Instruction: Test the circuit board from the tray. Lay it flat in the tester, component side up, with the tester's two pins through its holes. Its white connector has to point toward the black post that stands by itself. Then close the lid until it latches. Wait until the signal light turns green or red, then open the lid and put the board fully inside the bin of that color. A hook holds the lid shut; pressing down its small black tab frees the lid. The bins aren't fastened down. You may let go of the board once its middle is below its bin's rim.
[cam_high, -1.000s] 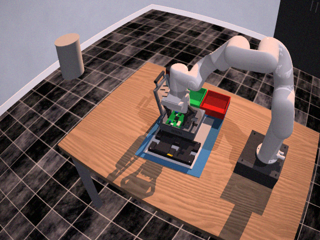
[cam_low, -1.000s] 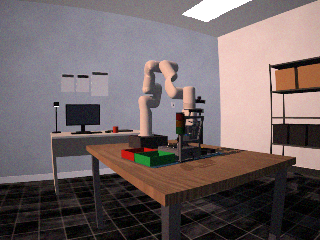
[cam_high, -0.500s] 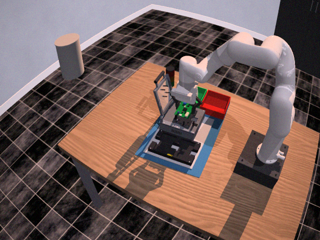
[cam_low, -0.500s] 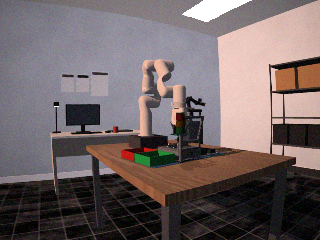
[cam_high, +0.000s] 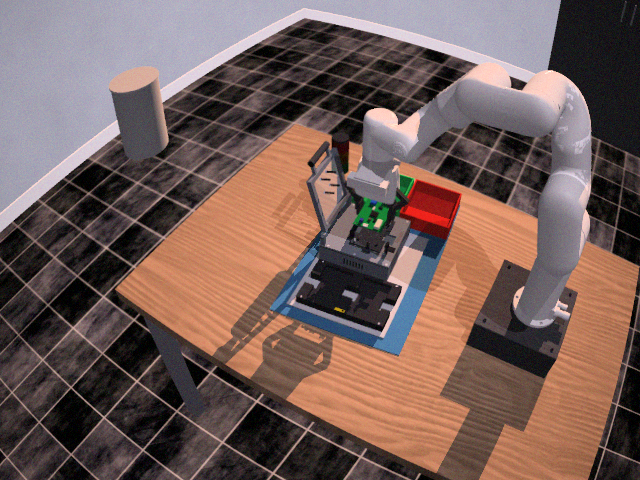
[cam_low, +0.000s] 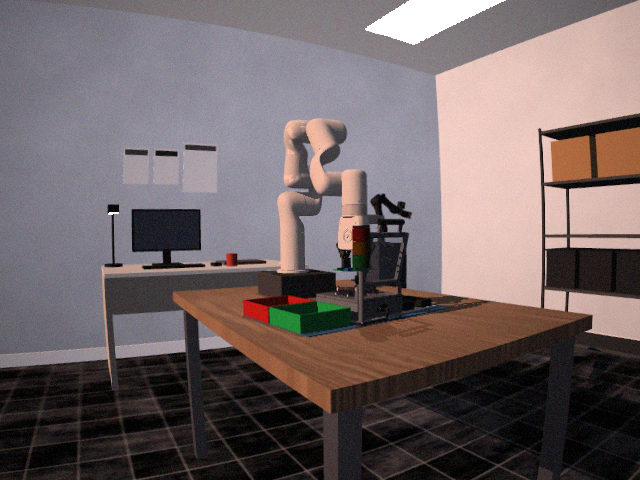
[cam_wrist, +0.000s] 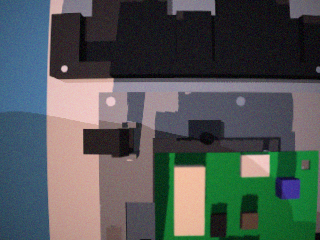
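Now: hand right at the green circuit board. From my hand the other things lie so: black block 7 cm behind, 5 cm to the left, 5 cm below; green bin 20 cm to the right, 12 cm below, 6 cm ahead; clear lid 12 cm ahead, 5 cm above, 1 cm to the left.
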